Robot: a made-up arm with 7 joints. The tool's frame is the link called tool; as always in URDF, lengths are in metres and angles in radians. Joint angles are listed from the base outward.
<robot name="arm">
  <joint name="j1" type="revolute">
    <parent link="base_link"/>
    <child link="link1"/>
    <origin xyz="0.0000 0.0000 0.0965"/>
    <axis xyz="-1 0 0"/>
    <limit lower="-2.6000" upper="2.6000"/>
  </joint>
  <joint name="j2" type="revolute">
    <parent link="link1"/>
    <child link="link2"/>
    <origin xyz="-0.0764 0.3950 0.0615"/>
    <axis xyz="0 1 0"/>
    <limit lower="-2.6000" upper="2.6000"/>
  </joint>
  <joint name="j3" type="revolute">
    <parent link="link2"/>
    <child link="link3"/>
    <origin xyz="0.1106 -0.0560 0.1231"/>
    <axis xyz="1 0 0"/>
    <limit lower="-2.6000" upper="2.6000"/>
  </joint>
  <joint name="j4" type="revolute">
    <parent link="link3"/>
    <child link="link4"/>
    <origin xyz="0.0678 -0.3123 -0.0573"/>
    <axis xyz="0 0 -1"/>
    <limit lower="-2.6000" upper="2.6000"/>
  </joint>
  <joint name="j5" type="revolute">
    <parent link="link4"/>
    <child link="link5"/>
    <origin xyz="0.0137 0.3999 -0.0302"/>
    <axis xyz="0 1 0"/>
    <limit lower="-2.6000" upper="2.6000"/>
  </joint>
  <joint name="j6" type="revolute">
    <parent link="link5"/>
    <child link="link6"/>
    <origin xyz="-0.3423 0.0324 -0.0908"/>
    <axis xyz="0 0 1"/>
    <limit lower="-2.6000" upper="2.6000"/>
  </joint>
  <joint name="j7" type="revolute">
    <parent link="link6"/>
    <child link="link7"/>
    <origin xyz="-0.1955 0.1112 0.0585"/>
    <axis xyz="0 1 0"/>
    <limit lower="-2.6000" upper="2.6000"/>
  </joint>
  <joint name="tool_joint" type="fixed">
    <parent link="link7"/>
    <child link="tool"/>
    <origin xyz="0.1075 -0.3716 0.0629"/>
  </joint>
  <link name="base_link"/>
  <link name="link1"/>
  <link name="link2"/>
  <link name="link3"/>
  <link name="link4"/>
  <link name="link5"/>
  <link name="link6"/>
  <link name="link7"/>
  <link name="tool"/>
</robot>
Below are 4 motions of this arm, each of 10 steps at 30 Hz.
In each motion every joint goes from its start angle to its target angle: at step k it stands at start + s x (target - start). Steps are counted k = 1, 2, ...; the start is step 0. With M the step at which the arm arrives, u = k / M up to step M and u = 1 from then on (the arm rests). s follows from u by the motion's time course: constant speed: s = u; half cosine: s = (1 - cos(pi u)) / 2; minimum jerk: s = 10 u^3 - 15 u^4 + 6 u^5.
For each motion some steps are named. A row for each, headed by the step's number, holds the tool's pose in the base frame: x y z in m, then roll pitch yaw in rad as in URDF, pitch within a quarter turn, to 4 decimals.
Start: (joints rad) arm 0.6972 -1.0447 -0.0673 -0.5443 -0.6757 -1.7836 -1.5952
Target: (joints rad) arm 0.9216 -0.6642 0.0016 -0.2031 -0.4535 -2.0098 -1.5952
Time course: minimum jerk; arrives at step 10
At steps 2, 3, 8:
2: -0.1758 -0.0514 -0.6081 2.5104 -0.1226 -2.9342
3: -0.2055 -0.0266 -0.6126 2.4762 -0.1498 -2.9893
8: -0.3331 0.1914 -0.6255 2.2884 -0.3212 2.8362

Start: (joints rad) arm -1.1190 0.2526 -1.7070 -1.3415 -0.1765 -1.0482 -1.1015
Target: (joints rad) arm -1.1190 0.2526 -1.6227 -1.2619 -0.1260 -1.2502 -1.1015
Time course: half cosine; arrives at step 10
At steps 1, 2, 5, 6, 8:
1: -0.2586 -0.8567 0.8897 -0.5489 -0.8288 1.0076
2: -0.2671 -0.8550 0.8853 -0.5561 -0.8352 0.9942
5: -0.3152 -0.8422 0.8597 -0.5936 -0.8719 0.9157
6: -0.3332 -0.8358 0.8498 -0.6064 -0.8859 0.8845
8: -0.3617 -0.8239 0.8338 -0.6255 -0.9084 0.8325

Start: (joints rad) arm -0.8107 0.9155 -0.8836 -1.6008 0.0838 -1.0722 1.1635
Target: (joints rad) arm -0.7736 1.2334 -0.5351 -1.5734 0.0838 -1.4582 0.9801
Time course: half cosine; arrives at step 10
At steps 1, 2, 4, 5, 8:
1: 0.4020 -0.7391 0.2928 1.7713 1.2196 2.9530
2: 0.3974 -0.7379 0.2746 1.7548 1.2019 2.9113
4: 0.3749 -0.7335 0.2151 1.7424 1.1396 2.8062
5: 0.3566 -0.7307 0.1826 1.7618 1.1030 2.7654
8: 0.2959 -0.7237 0.1161 1.8783 1.0193 2.7170

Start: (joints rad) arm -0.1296 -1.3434 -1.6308 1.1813 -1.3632 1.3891 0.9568
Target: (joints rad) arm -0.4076 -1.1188 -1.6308 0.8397 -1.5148 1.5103 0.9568
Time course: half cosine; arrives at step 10
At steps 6, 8, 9, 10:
6: -0.2042 -0.0412 0.7577 -1.5601 -1.2488 -1.4880
8: -0.1464 -0.0800 0.7474 -1.9283 -1.1546 -1.1391
9: -0.1304 -0.0903 0.7428 -2.0031 -1.1222 -1.0675
10: -0.1249 -0.0938 0.7411 -2.0265 -1.1106 -1.0449

